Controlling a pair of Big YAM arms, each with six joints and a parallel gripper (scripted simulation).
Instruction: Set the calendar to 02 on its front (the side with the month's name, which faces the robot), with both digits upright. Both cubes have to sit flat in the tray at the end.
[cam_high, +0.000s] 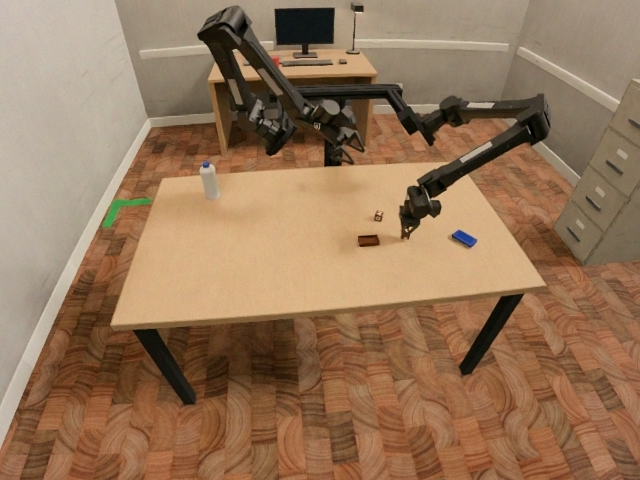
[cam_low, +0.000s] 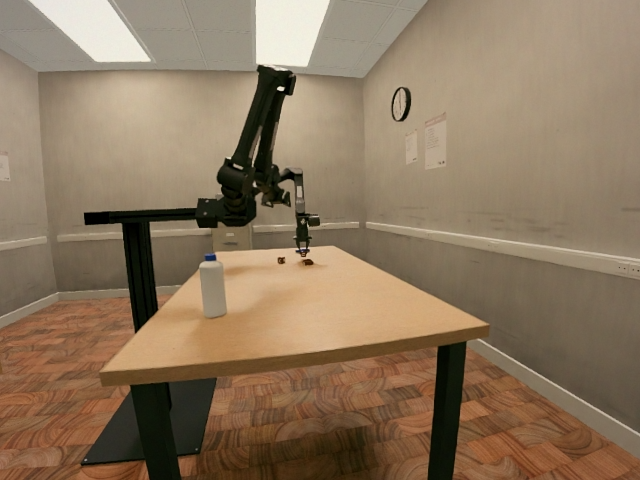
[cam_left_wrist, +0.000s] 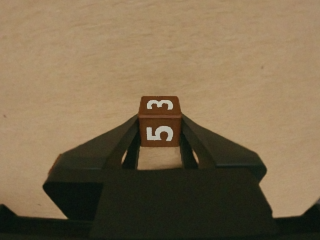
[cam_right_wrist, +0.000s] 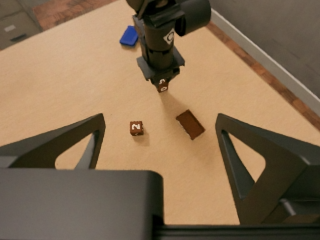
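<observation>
The brown calendar tray lies 140 mm to the right of my left hand, 30 mm below it and 10 mm behind it. From my left hand the other things lie so: flat blue block (240 mm to the left, 40 mm ahead, 30 mm below).
</observation>
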